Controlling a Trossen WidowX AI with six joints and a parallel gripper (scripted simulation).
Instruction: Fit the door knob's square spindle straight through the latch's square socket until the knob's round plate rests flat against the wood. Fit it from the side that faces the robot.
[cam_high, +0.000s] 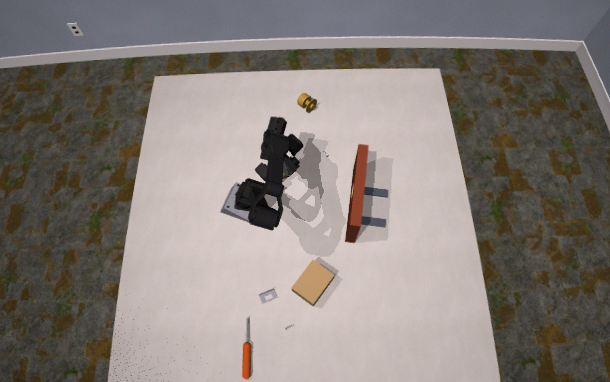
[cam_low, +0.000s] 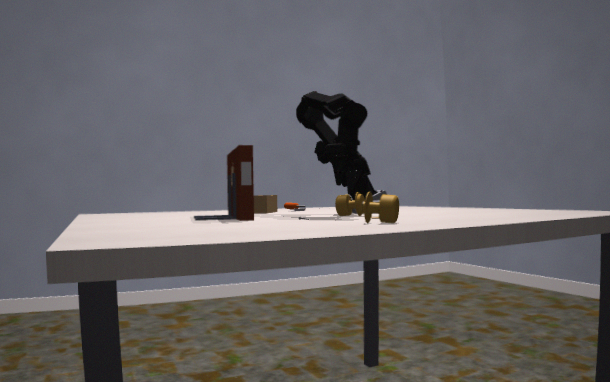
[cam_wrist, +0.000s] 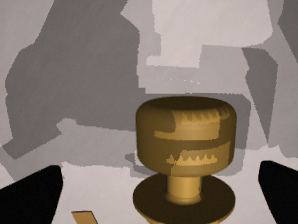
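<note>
The grey latch socket is 26 cm ahead of my hand, 12 cm to the right of it and 1 cm above it. The rest, counted from my hand: red-brown wooden door slab 26 cm ahead, 12 cm to the right; grey latch plate 29 cm ahead, 3 cm to the left, 1 cm above; tan plate 16 cm to the left, 10 cm below, 2 cm behind.
</note>
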